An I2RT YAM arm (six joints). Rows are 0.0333 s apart.
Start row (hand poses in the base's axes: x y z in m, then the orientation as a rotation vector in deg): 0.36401 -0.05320 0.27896 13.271 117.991 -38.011
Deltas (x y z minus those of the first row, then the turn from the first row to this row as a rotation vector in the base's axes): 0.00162 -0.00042 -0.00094 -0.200 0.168 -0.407; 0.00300 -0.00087 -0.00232 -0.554 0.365 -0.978; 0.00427 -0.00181 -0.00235 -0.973 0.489 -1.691; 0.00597 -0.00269 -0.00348 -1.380 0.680 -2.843; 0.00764 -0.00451 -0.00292 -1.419 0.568 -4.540; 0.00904 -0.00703 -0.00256 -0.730 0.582 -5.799; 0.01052 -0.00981 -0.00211 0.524 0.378 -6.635; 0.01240 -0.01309 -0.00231 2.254 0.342 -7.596; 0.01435 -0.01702 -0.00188 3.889 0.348 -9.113
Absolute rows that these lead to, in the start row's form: 0.36563 -0.05362 0.27802 13.532 118.079 -38.503; 0.36701 -0.05407 0.27664 13.868 118.135 -39.259; 0.36828 -0.05501 0.27661 14.337 118.093 -40.150; 0.36998 -0.05589 0.27548 15.253 118.110 -41.314; 0.37165 -0.05771 0.27604 17.043 117.958 -42.359; 0.37305 -0.06023 0.27640 18.763 118.201 -42.425; 0.37453 -0.06301 0.27685 20.429 118.450 -41.598; 0.37641 -0.06629 0.27665 22.460 119.013 -40.391; 0.37836 -0.07022 0.27708 25.017 119.528 -39.613
